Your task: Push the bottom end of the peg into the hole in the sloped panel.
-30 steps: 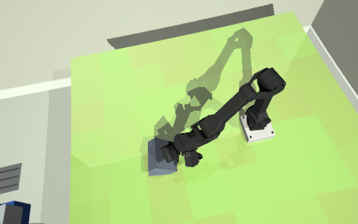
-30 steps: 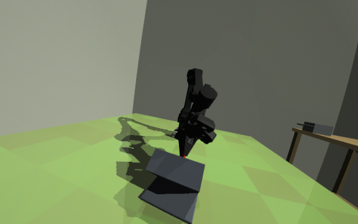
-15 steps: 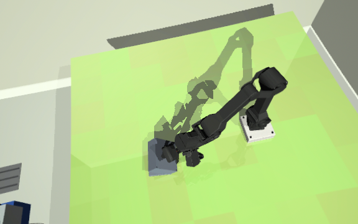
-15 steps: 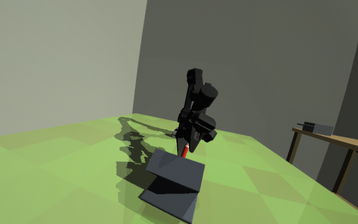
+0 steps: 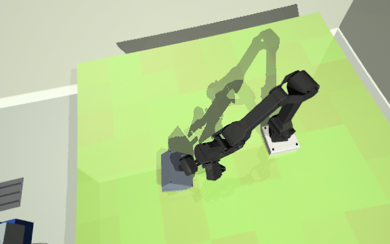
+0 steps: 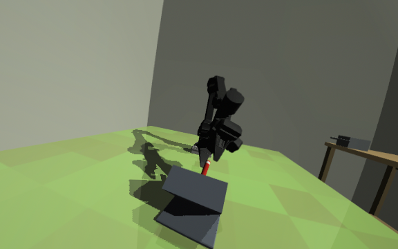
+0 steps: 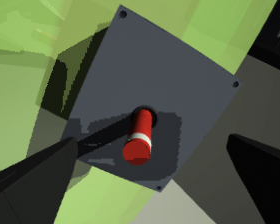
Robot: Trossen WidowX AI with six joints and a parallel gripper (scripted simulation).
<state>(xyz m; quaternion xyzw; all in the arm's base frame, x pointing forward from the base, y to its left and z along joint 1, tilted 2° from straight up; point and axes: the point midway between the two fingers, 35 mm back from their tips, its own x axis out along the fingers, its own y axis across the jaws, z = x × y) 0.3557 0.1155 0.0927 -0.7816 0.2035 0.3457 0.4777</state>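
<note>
Right now my gripper tip is 1 cm above the red round peg. Also, from my gripper tip: grey sloped panel 5 cm ahead, 5 cm below.
</note>
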